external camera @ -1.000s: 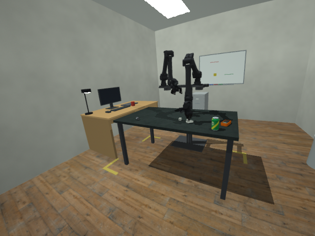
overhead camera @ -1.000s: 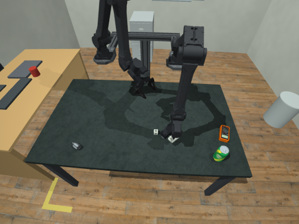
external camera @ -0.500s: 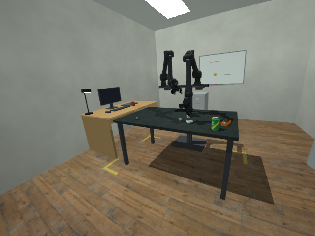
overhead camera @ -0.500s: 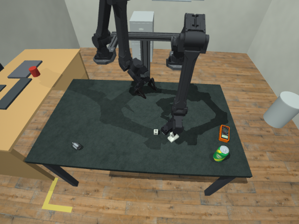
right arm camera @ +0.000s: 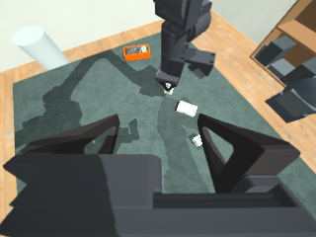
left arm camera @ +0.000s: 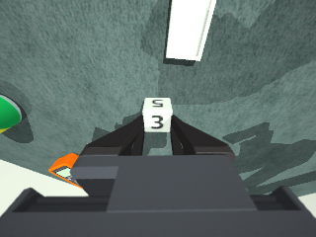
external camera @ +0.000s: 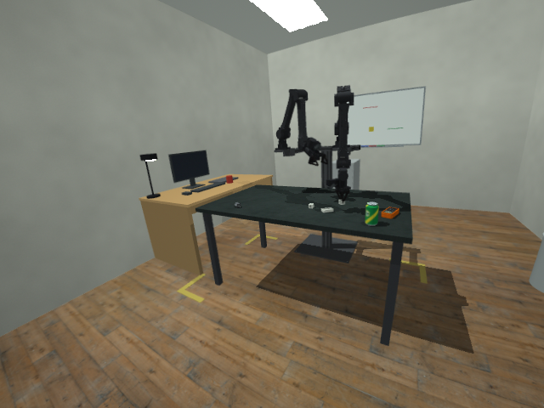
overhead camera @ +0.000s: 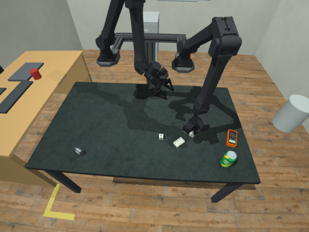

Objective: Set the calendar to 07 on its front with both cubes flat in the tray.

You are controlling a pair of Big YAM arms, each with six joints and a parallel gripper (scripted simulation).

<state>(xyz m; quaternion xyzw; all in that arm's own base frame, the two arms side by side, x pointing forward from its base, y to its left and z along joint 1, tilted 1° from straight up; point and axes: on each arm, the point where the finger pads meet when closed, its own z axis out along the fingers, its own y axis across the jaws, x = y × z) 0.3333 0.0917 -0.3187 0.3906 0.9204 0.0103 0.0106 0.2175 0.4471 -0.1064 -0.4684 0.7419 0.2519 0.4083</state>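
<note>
The white number cube lies 2 cm ahead of my left hand, 22 cm to the right of it and 6 cm below it.
</note>
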